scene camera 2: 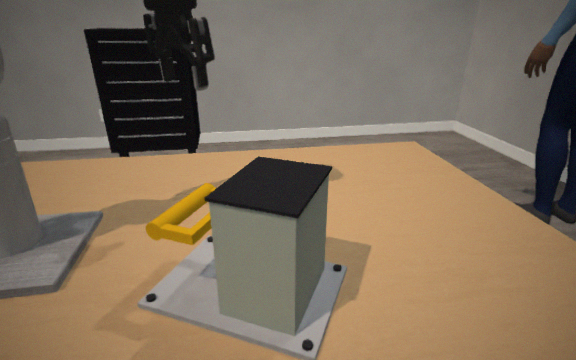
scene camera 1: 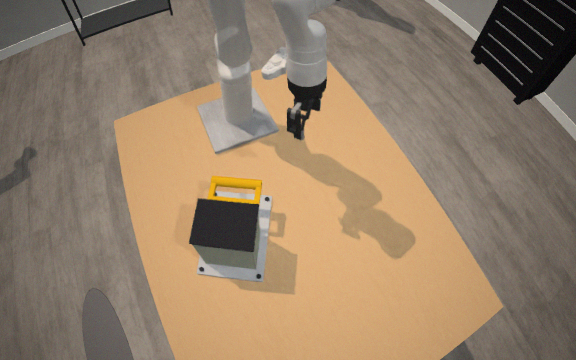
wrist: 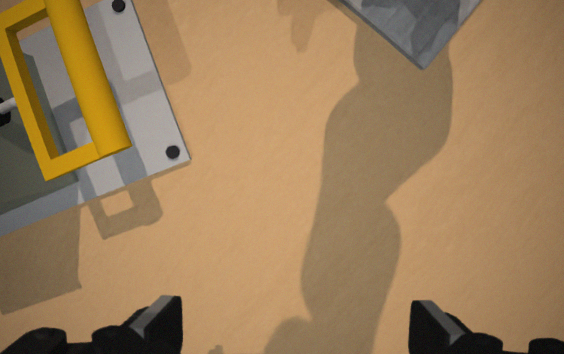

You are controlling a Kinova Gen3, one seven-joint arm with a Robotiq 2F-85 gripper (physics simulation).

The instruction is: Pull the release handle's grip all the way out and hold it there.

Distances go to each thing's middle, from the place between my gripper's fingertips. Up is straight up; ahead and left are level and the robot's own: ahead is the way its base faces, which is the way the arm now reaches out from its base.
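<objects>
Grey plate [scene camera 1: 257,275]: 7 cm ahead of my hand, 23 cm to the right of it, 24 cm below it.
</objects>
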